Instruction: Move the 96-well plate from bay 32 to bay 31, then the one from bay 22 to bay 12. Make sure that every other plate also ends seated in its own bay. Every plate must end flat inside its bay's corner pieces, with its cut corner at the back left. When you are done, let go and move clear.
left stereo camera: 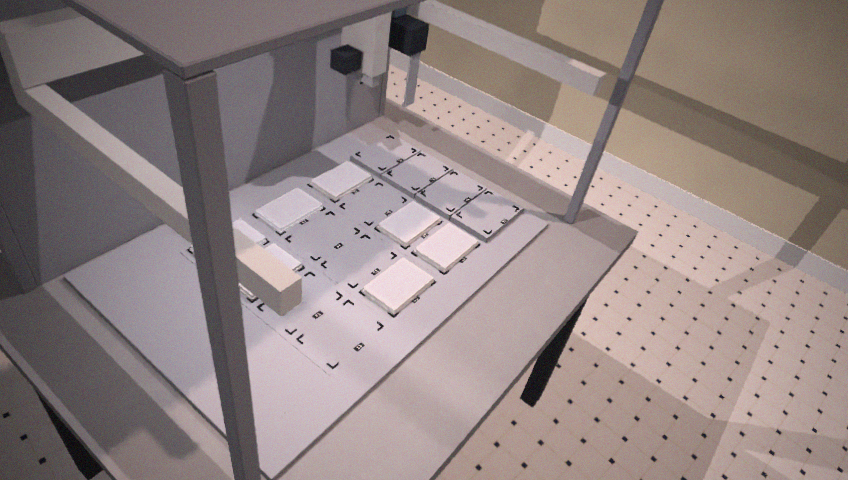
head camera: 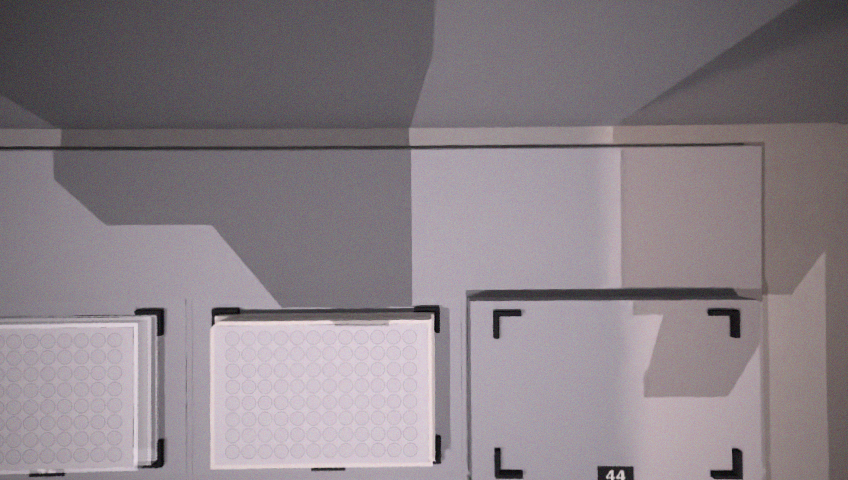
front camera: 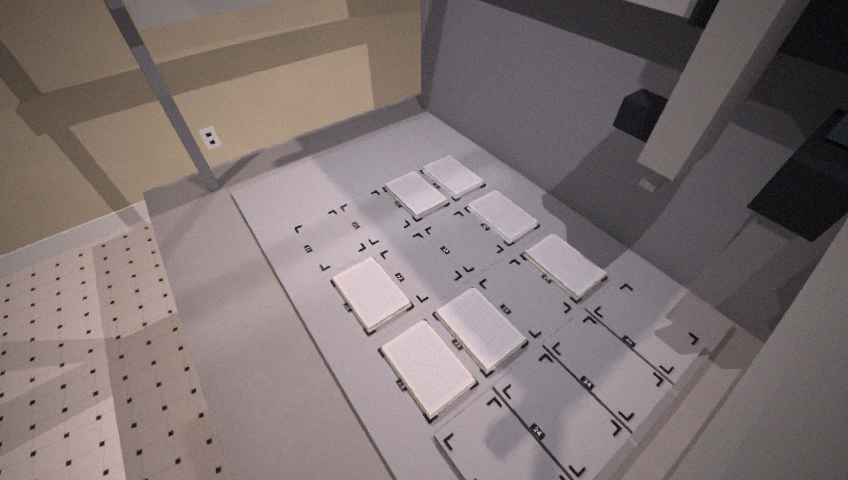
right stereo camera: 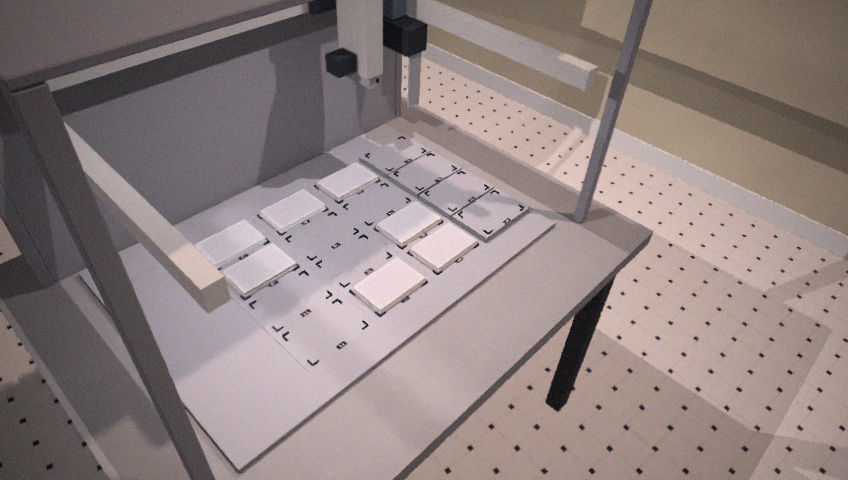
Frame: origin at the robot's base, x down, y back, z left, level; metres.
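Seen in the pictures: gripper, fingertip midpoint: (left stereo camera: 385, 92) (front camera: 727, 268) (right stereo camera: 392, 93); robot's base at its link origin: (left stereo camera: 332, 367) (front camera: 296, 229) (right stereo camera: 313, 364).
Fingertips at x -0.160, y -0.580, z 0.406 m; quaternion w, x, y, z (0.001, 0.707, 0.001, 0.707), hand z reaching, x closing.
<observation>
Offsets run from my fingertips to a thing's top centre. Level surfaces: height alone.
A white 96-well plate {dx +0.146, dy +0.516, dz -0.149 m} (front camera: 415, 194) (right stereo camera: 260, 271) lies flat in bay 31. Another {dx +0.146, dy +0.352, dz -0.363 m} (front camera: 371, 294) (left stereo camera: 398, 286) (right stereo camera: 389, 286) lies flat in bay 12. Bays 32 and 22 are empty between their corner pieces. Other plates lie in bays 41 {dx +0.146, dy +0.516, dz -0.042 m} (front camera: 452, 176), 42 (front camera: 502, 215) (right stereo camera: 292, 211), 43 (front camera: 565, 265) (head camera: 322, 394), 13 (front camera: 427, 368) and 23 {dx +0.146, dy +0.188, dz -0.256 m} (front camera: 480, 330). The cut corners are too small to make out in most views. My gripper (left stereo camera: 410, 89) (right stereo camera: 413, 89) hangs high at the back right, empty and apparently open; one jaw shows, the other is hidden behind the pipetting stage.
The pale pipetting stage (left stereo camera: 373, 50) (right stereo camera: 361, 44) hangs beside the gripper. Raised tiles with bay 44 {dx +0.146 m} (head camera: 562, 380) and its neighbours stand at the right of the deck. Bay 11 and bay 21 hold no plates. A pale beam (left stereo camera: 268, 279) (right stereo camera: 178, 237) crosses above the left side.
</observation>
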